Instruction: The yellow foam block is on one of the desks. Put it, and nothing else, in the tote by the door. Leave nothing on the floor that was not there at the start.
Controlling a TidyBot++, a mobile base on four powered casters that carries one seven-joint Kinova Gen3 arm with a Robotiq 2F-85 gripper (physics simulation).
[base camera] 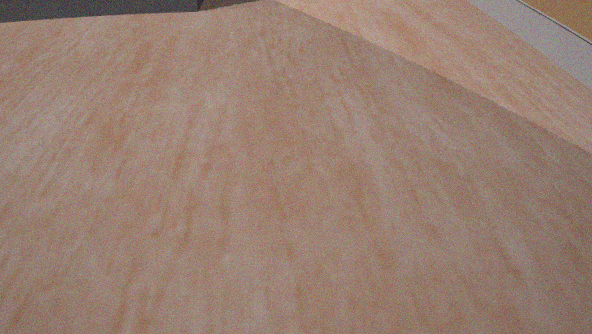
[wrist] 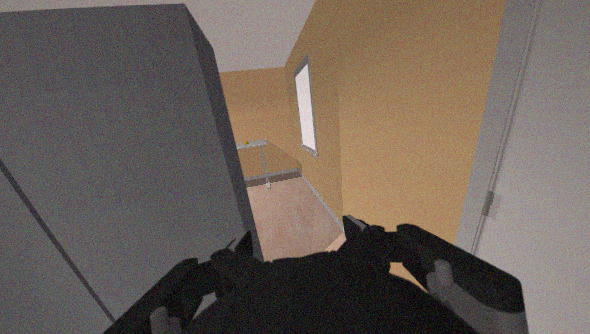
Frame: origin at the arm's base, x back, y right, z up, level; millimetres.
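Where they show: gripper, fingertip midpoint: (wrist: 298, 233).
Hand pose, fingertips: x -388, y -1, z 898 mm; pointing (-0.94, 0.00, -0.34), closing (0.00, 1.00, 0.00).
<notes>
After its pixels a point has its place.
My gripper (wrist: 298, 233) @(y -1, x -388, z 898 mm) is open and empty, with its fingers wide apart at the bottom of the wrist view. Far off in the wrist view, past the edge of a tall grey cabinet, part of a light desk (wrist: 260, 144) @(y -494, x -3381, z 553 mm) shows against the back wall. A tiny yellow spot (wrist: 246, 143) @(y -823, x -3677, z 571 mm) sits on its top; it is too small to tell its shape. The cabinet hides the rest of the desk on the left. The tote does not show in either view.
The tall grey cabinet (wrist: 110, 110) @(y -761, x -1075, z 1131 mm) (base camera: 100, 7) @(y -625, x -1094, z -372 mm) stands close on the left. A white door (wrist: 555, 150) @(y 687, x -609, z 834 mm) and its frame are close on the right. Between them is a gap with wooden floor (wrist: 290, 215) @(y -92, x -2323, z -396 mm) (base camera: 280, 175) @(y -35, x -461, z -396 mm) leading to the desk. A window (wrist: 306, 110) @(y 384, x -2882, z 1048 mm) is in the right wall.
</notes>
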